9 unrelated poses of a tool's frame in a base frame.
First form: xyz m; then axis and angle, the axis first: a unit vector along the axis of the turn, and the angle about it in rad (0 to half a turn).
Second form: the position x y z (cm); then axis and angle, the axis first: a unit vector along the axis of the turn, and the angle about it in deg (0 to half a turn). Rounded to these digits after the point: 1 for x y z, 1 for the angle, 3 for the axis.
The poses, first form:
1: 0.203 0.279 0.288 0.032 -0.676 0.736 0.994
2: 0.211 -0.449 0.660 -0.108 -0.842 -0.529 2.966
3: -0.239 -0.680 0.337 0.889 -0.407 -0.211 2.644
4: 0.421 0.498 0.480 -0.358 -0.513 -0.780 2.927
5: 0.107 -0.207 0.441 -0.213 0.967 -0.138 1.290
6: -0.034 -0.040 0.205 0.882 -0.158 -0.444 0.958
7: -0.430 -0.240 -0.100 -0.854 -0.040 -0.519 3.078
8: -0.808 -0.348 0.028 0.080 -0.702 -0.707 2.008
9: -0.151 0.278 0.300 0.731 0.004 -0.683 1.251
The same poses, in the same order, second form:
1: 20.3 27.9 28.8 0.032 -0.676 0.736 57.0
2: 21.1 -44.9 66.0 -0.108 -0.842 -0.529 169.9
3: -23.9 -68.0 33.7 0.889 -0.407 -0.211 151.5
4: 42.1 49.8 48.0 -0.358 -0.513 -0.780 167.7
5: 10.7 -20.7 44.1 -0.213 0.967 -0.138 73.9
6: -3.4 -4.0 20.5 0.882 -0.158 -0.444 54.9
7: -43.0 -24.0 -10.0 -0.854 -0.040 -0.519 176.4
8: -80.8 -34.8 2.8 0.080 -0.702 -0.707 115.0
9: -15.1 27.8 30.0 0.731 0.004 -0.683 71.7
